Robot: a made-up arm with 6 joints.
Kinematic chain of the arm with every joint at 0, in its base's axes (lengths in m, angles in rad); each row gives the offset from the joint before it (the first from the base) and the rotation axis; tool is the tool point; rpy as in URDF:
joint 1: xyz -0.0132 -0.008 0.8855 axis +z
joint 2: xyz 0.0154 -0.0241 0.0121 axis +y
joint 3: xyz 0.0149 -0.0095 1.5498 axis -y
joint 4: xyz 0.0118 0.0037 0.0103 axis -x
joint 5: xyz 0.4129 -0.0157 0 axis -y
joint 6: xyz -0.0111 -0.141 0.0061 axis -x
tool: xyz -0.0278 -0.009 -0.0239 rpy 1.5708 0 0
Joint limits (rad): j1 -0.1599..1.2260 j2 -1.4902..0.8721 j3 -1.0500..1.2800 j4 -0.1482..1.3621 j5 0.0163..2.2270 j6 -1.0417..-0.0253
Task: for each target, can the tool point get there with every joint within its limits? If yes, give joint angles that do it. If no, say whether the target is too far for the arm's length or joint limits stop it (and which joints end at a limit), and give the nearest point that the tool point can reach.
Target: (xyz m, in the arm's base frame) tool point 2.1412 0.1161 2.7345
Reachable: no: too far | nearest point 1.5512 0.0821 2.2278 | short by 0.778 m
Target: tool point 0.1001 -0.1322 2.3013
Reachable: yes | joints 0.6398 -0.2647 -0.7187 0.7050 0.3514 -0.4820
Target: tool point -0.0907 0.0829 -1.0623
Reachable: no: joint limits stop it (at a limit: joint 1, joint 2, joint 3, joint 4) | nearest point -1.1480 -0.0082 1.1673 | short by 2.469 m
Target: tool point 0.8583 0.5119 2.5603
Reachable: yes | joints 0.7318 0.3793 0.8962 0.1559 1.8799 -0.1209
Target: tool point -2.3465 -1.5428 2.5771
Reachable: no: too far | nearest point -1.4657 -0.9634 1.9466 | short by 1.228 m
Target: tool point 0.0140 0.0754 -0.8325
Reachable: no: joint limits stop it (at a limit: joint 1, joint 2, joint 3, joint 4) | nearest point -1.1449 -0.0081 1.1689 | short by 2.314 m
